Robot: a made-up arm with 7 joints. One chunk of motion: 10 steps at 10 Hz.
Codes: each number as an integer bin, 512 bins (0 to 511) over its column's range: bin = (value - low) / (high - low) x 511, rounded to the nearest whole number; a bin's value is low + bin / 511 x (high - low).
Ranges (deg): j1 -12..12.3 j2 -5.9..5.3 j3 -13.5..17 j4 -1.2..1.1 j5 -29.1..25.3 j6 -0.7..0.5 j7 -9.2..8
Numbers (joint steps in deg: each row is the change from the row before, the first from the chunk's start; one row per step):
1: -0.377 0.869 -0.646 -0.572 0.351 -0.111 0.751
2: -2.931 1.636 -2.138 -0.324 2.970 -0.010 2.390
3: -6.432 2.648 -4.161 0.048 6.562 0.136 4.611
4: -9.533 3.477 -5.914 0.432 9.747 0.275 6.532
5: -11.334 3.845 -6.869 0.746 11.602 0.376 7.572
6: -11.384 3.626 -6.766 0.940 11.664 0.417 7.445
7: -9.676 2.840 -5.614 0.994 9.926 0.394 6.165
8: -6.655 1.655 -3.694 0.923 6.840 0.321 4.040
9: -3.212 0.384 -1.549 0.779 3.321 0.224 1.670
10: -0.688 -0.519 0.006 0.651 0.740 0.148 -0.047
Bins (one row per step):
1: 244 309 215 140 277 251 296
2: 191 344 190 195 301 294 344
3: 117 390 156 277 335 356 410
4: 52 428 127 363 365 415 467
5: 14 445 111 432 382 458 498
6: 13 435 113 475 383 476 495
7: 49 399 132 487 367 466 456
8: 112 345 164 472 338 435 393
9: 185 287 200 440 305 393 323
10: 238 246 226 411 280 361 272

